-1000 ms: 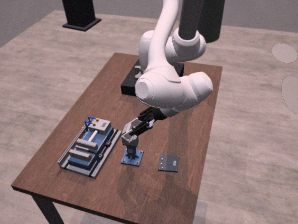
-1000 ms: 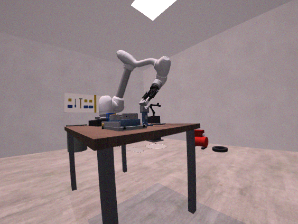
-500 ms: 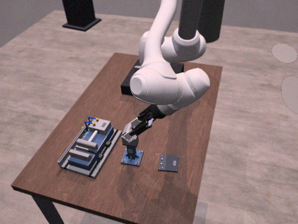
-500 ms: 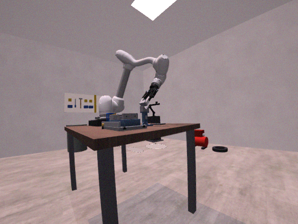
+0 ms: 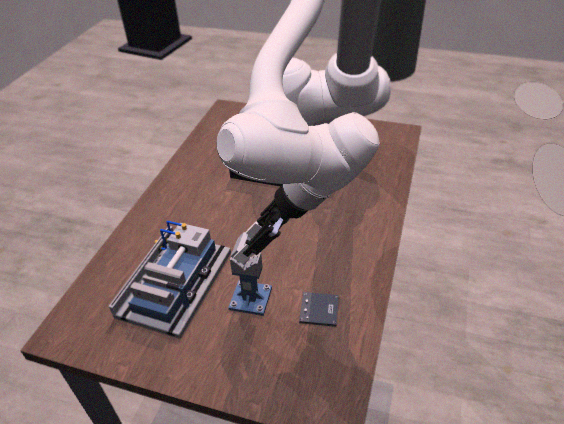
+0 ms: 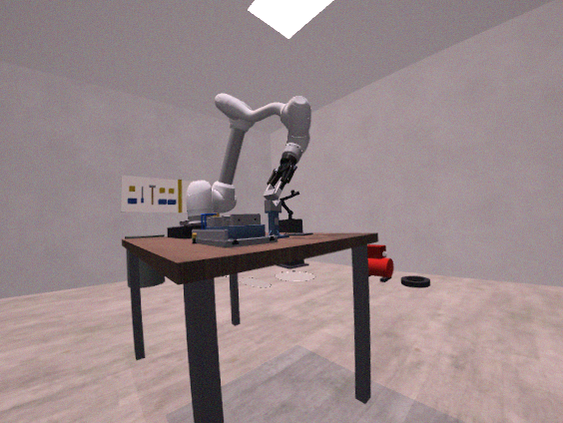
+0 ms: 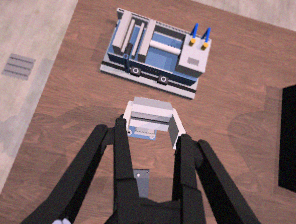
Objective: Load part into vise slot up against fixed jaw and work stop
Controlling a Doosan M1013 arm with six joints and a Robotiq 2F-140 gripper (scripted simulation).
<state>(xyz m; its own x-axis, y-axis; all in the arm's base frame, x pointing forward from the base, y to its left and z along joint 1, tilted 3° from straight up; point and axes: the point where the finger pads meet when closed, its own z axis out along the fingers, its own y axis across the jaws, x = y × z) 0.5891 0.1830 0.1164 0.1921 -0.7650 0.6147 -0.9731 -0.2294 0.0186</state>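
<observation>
Now: hand 2 cm above the part and 1 cm to the left of it. The rest, counted from my hand: air cylinder (22 cm to the right, 13 cm below, 5 cm behind); work stop (16 cm to the right, 11 cm below, 11 cm ahead); moving jaw (21 cm to the right, 13 cm below, 8 cm ahead).
</observation>
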